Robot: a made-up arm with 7 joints. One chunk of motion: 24 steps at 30 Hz.
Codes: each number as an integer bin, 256 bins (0 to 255) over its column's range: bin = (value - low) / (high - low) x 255, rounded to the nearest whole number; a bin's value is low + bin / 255 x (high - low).
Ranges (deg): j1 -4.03..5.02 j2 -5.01..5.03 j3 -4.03..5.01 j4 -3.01..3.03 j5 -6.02..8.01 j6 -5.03..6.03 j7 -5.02..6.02
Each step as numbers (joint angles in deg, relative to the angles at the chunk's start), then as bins.
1 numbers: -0.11 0.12 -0.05 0.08 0.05 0.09 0.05
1 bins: 110 130 112 130 110 118 117
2 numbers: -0.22 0.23 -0.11 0.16 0.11 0.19 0.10
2 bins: 107 133 111 134 111 120 118
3 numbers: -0.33 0.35 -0.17 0.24 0.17 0.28 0.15
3 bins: 104 136 109 137 113 122 119
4 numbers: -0.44 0.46 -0.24 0.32 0.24 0.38 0.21
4 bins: 101 139 107 141 114 125 121
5 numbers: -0.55 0.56 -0.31 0.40 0.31 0.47 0.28
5 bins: 98 141 105 144 115 127 122
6 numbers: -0.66 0.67 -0.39 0.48 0.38 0.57 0.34
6 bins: 95 144 103 147 116 129 124
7 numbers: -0.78 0.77 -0.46 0.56 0.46 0.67 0.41
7 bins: 92 147 101 151 118 131 125
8 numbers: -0.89 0.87 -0.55 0.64 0.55 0.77 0.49
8 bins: 88 149 98 154 119 134 127
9 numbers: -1.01 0.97 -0.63 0.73 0.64 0.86 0.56
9 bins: 85 152 96 158 121 136 129
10 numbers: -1.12 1.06 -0.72 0.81 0.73 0.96 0.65
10 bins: 82 154 93 161 123 138 131
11 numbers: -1.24 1.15 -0.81 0.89 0.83 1.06 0.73
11 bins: 79 156 91 165 125 140 133
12 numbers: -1.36 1.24 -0.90 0.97 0.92 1.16 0.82
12 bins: 75 159 88 168 126 143 135
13 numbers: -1.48 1.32 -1.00 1.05 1.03 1.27 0.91
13 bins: 72 161 85 171 128 145 137
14 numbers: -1.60 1.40 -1.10 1.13 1.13 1.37 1.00
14 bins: 68 163 83 175 130 148 139
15 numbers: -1.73 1.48 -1.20 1.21 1.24 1.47 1.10
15 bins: 65 165 80 178 132 150 141
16 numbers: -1.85 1.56 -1.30 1.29 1.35 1.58 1.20
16 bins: 61 167 77 182 134 152 144
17 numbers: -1.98 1.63 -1.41 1.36 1.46 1.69 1.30
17 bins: 58 169 74 184 136 155 146
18 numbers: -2.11 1.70 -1.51 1.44 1.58 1.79 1.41
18 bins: 54 170 71 188 138 157 149
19 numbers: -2.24 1.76 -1.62 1.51 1.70 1.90 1.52
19 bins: 50 172 68 191 140 160 151
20 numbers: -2.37 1.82 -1.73 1.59 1.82 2.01 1.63
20 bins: 47 173 65 194 142 162 154
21 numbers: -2.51 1.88 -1.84 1.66 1.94 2.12 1.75
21 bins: 43 175 62 197 145 165 156
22 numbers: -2.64 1.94 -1.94 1.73 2.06 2.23 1.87
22 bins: 39 177 59 200 147 167 159
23 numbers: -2.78 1.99 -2.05 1.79 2.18 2.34 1.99
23 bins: 35 178 56 203 149 170 162
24 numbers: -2.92 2.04 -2.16 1.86 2.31 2.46 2.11
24 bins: 31 179 53 206 151 173 165
